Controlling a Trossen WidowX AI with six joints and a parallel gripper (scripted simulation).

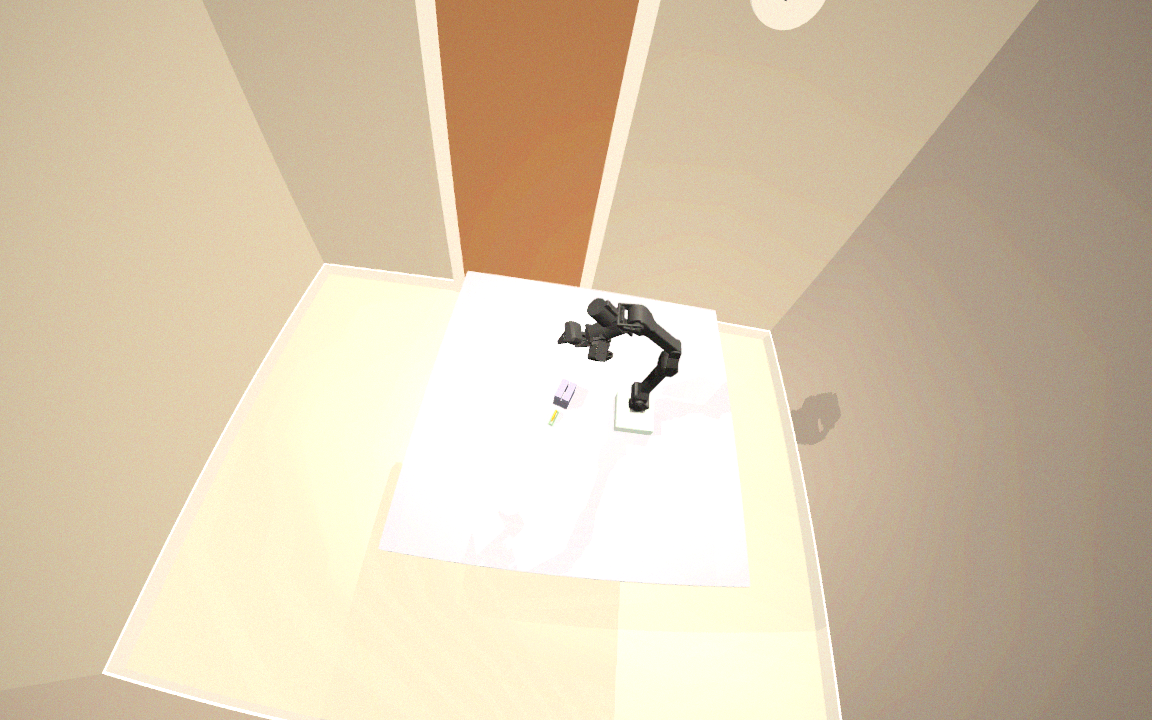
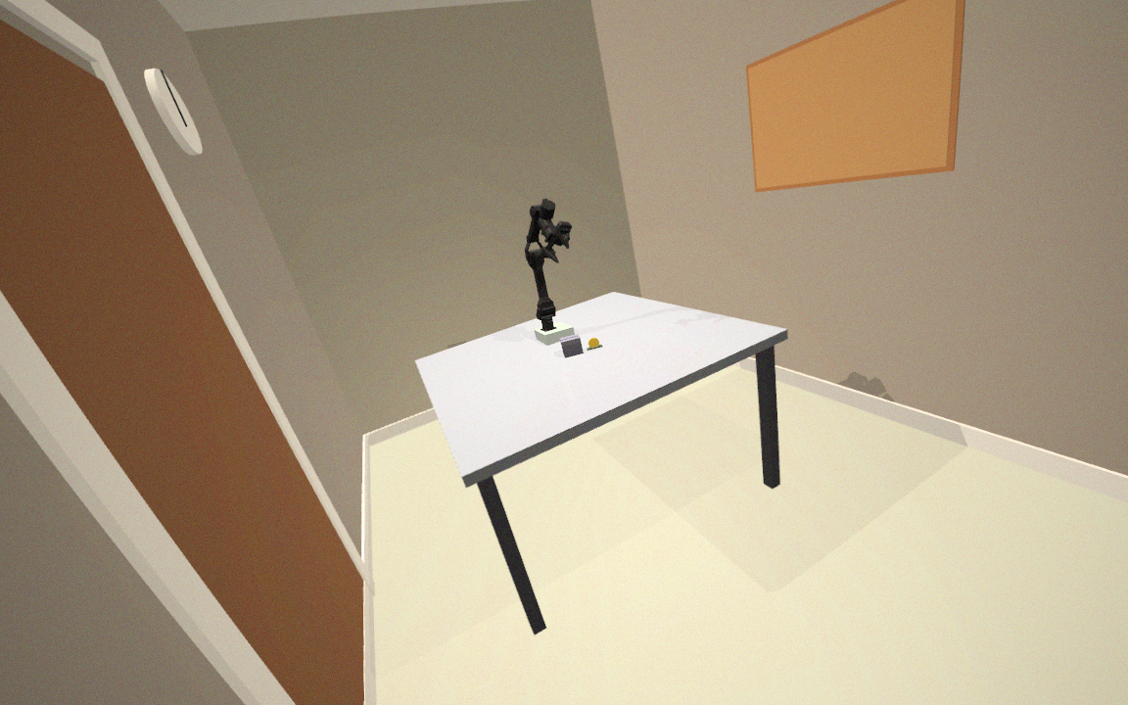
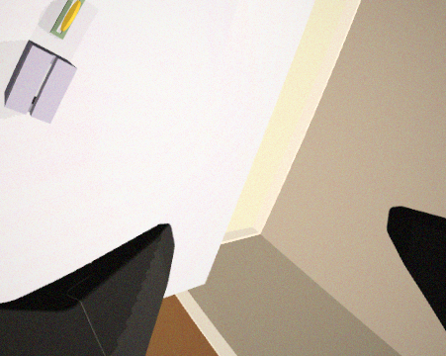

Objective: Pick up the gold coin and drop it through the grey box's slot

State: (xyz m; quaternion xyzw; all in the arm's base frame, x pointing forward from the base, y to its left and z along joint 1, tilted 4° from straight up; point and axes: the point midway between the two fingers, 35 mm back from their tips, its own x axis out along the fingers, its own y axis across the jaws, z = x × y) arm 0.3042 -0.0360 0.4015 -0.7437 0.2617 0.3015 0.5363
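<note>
Right now the gold coin is 50 mm to the left of my gripper tip and 410 mm below it.
</note>
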